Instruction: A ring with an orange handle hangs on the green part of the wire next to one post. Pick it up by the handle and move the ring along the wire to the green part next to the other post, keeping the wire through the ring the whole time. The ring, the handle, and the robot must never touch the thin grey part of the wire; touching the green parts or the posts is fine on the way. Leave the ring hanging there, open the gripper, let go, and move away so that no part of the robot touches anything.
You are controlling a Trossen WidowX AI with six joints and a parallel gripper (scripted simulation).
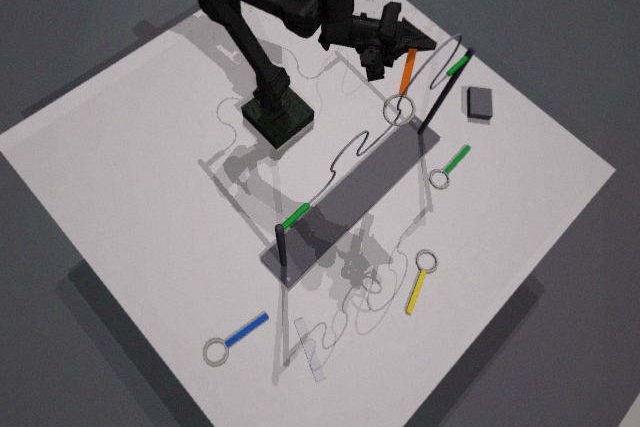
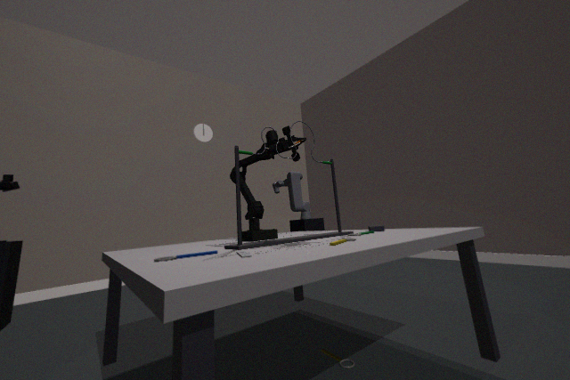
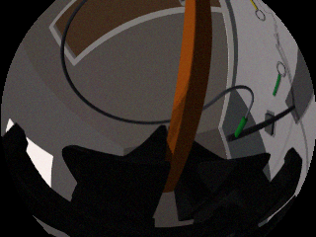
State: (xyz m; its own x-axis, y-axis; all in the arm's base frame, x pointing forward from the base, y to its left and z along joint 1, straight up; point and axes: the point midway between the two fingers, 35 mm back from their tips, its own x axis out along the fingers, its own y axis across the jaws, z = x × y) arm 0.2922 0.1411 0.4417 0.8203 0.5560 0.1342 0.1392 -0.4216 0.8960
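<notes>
Now: the orange-handled ring 1 cm ahead of my gripper tip, 8 cm to the right of it and 4 cm below it. From my gripper tip the other things lie so: green-handled ring (15 cm ahead, 14 cm to the left, 49 cm below); dark grey block (6 cm ahead, 37 cm to the left, 48 cm below); yellow-handled ring (33 cm ahead, 15 cm to the right, 49 cm below).
</notes>
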